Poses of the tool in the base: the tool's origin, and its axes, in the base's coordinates. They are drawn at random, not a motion.
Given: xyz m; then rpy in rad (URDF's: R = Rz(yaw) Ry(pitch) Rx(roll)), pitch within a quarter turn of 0, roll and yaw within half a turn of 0.
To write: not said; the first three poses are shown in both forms.
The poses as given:
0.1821, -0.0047, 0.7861, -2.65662, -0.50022, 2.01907
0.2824, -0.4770, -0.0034, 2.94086, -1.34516, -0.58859
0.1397, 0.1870, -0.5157, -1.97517, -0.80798, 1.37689
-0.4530, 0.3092, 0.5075, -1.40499, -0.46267, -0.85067
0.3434, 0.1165, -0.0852, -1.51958, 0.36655, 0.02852
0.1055, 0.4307, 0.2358, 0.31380, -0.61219, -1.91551
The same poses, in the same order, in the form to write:
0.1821, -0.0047, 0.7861, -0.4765, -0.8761, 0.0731, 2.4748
0.2824, -0.4770, -0.0034, 0.7515, -0.2952, 0.5900, 2.6263
0.1397, 0.1870, -0.5157, -0.5687, -0.8181, 0.0854, 1.8558
-0.4530, 0.3092, 0.5075, -0.8186, 0.1270, -0.5602, 1.8153
0.3434, 0.1165, -0.0852, -0.9656, 0.1741, 0.1929, 1.5598
0.1055, 0.4307, 0.2358, -0.1937, -0.3599, -0.9127, 1.9032

